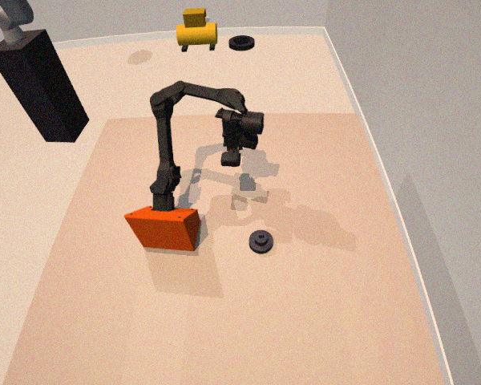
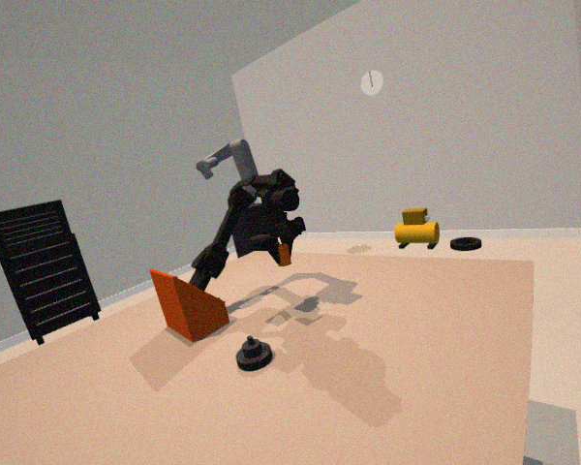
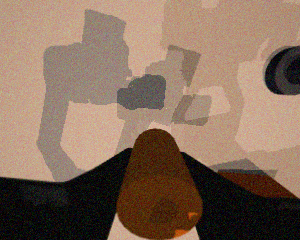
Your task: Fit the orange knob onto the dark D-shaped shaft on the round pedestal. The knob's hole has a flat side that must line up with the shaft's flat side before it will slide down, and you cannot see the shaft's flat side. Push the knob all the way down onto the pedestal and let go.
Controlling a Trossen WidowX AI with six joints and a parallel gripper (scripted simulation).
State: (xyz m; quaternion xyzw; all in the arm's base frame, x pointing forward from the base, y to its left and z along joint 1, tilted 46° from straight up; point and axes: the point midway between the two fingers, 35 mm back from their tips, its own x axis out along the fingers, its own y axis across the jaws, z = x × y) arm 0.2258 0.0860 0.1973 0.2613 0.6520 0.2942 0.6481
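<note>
The dark round pedestal lies 24 cm to the right of my gripper tip, 12 cm below it and 12 cm ahead of it. The rest, counted from my gripper tip: orange knob (2 cm above).
</note>
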